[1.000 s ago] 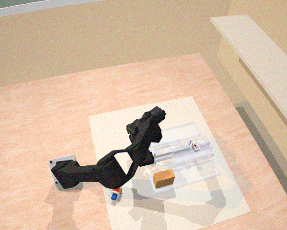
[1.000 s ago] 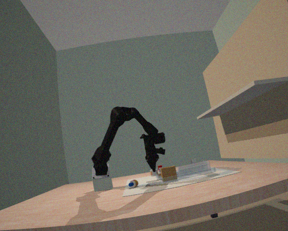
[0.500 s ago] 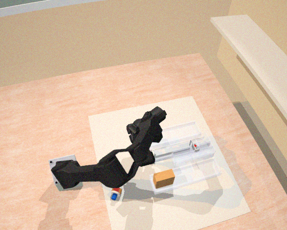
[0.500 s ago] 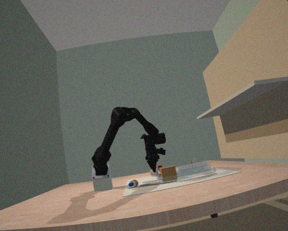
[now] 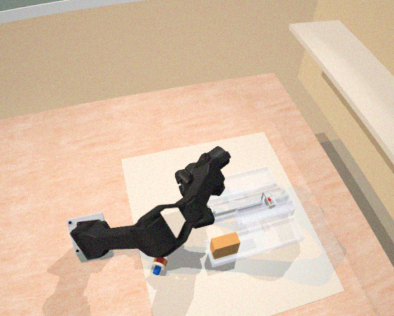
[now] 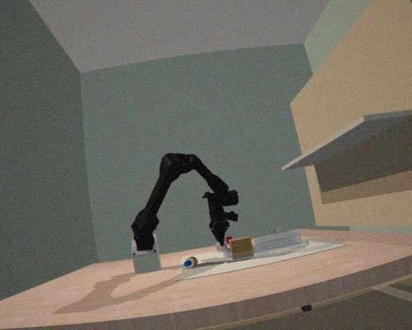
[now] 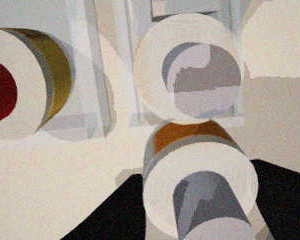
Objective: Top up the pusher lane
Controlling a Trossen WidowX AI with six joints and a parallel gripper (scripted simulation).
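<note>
My gripper tip is 12 cm to the left of the brown box, 7 cm short of it and 1 cm above it. Round my gripper tip: red dot: 23 cm ahead, 2 cm to the right, 2 cm above; then wall shelf: 55 cm ahead, 32 cm above.
</note>
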